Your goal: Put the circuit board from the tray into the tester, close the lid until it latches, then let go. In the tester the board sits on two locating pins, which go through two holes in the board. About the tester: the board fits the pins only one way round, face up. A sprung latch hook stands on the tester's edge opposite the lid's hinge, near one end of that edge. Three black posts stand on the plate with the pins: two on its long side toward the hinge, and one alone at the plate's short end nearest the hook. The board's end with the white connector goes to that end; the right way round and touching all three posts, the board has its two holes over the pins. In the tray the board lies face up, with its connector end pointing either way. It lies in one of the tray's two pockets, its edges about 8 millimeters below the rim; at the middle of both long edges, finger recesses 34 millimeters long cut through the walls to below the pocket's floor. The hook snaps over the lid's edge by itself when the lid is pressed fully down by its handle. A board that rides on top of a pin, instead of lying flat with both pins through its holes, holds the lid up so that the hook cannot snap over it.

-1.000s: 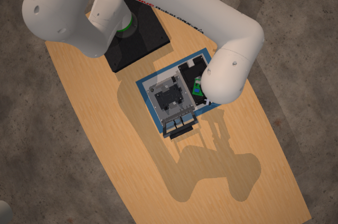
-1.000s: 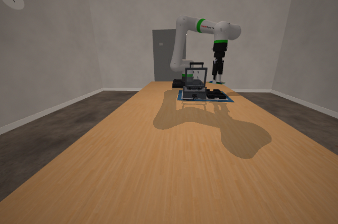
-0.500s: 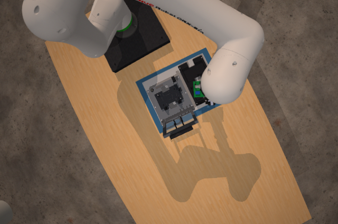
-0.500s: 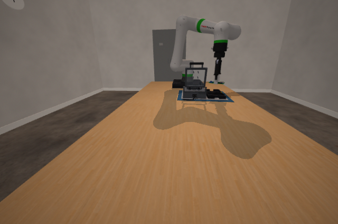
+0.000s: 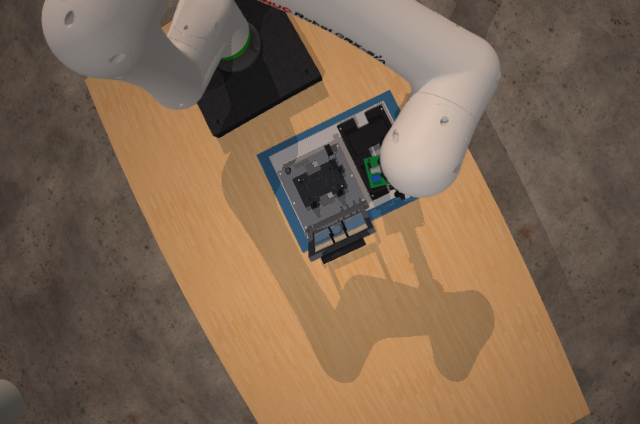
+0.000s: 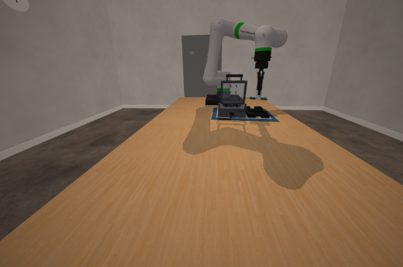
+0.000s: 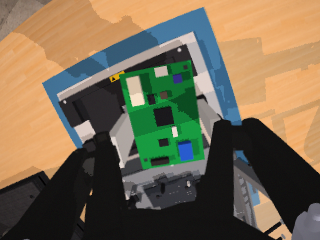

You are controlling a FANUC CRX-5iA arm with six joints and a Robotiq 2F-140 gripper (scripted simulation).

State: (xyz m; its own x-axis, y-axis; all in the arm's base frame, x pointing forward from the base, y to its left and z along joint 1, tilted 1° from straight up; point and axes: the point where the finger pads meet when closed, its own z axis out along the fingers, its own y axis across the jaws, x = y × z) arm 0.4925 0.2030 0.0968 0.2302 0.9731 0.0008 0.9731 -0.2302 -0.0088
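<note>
My hand is 20 mm above the green circuit board. From my hand the other things lie so: clear lid (170 mm to the right, 80 mm ahead, 40 mm above); black latch hook (110 mm to the right, 110 mm behind, 50 mm below); tester (130 mm to the right, 30 mm below, 10 mm behind).
</note>
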